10 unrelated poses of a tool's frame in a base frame.
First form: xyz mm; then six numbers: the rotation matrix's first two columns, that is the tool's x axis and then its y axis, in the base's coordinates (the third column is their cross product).
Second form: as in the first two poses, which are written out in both.
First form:
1: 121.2 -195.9 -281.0 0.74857 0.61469 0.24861 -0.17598 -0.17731 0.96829
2: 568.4 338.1 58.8 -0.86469 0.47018 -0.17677 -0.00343 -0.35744 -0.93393
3: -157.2 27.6 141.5 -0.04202 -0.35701 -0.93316 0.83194 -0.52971 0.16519
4: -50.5 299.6 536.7 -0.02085 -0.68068 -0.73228 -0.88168 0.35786 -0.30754
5: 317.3 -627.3 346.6 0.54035 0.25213 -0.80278 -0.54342 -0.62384 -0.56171
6: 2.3 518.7 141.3 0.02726 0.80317 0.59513 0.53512 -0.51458 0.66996
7: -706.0 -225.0 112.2 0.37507 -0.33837 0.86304 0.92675 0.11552 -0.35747
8: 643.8 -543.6 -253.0 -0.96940 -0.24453 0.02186 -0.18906 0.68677 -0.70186
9: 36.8 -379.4 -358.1 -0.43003 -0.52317 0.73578 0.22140 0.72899 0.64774
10: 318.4 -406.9 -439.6 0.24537 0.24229 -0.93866 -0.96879 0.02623 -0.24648
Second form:
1: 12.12 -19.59 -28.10 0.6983 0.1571 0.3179 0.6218
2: 56.84 33.81 5.88 -0.2133 -0.5469 0.7957 0.1488
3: -15.72 2.76 14.15 0.5405 0.2197 -0.6876 0.4323
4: -5.05 29.96 53.67 -0.5543 0.7047 0.1177 0.4270
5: 31.73 -62.73 34.66 -0.7688 0.0947 0.4700 0.4232
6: 0.23 51.87 14.13 0.7046 0.4749 0.5108 0.1312
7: -70.60 -22.50 11.22 -0.4750 -0.3097 -0.4654 0.6796
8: 64.38 -54.36 -25.30 -0.1181 0.9176 -0.3777 0.0367
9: 3.68 -37.94 -35.81 0.0983 -0.7676 -0.3547 0.5247
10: 31.84 -40.69 -43.96 -0.4945 0.3673 0.4923 0.6150
